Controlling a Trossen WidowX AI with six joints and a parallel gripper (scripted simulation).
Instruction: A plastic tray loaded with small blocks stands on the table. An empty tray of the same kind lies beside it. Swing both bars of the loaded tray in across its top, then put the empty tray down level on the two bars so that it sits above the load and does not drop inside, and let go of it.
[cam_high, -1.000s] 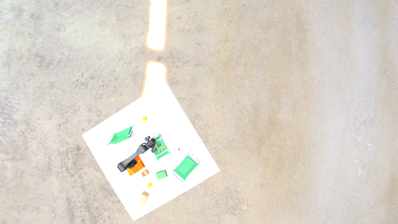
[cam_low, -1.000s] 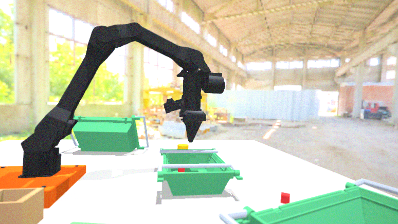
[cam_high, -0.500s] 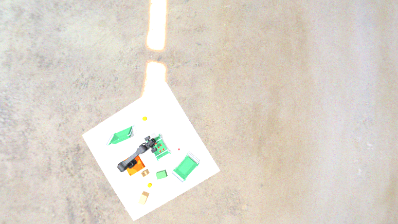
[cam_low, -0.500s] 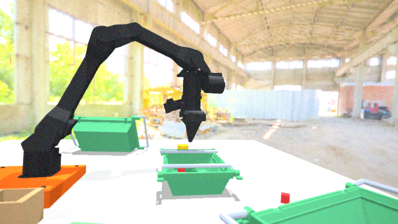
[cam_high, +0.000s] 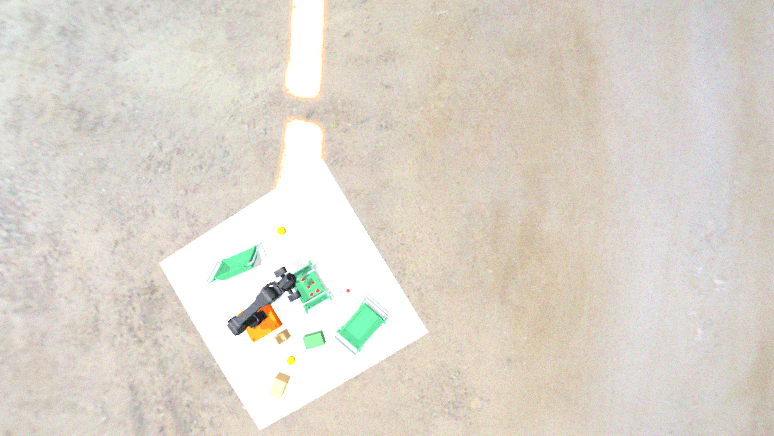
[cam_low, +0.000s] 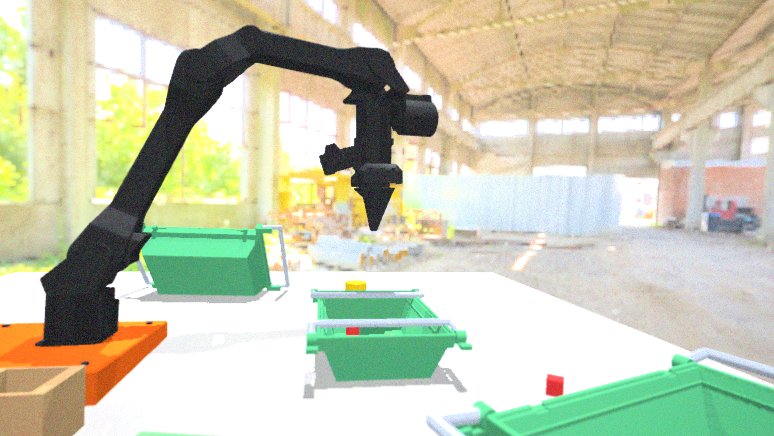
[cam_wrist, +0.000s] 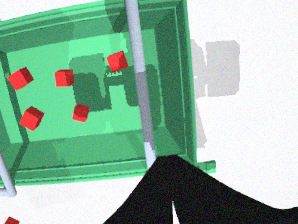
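My gripper tip is 300 mm to the right of the green tray, 290 mm past it and 90 mm above it. From my gripper tip the other things lie so: green block 380 mm to the right, 200 mm behind, 140 mm below.
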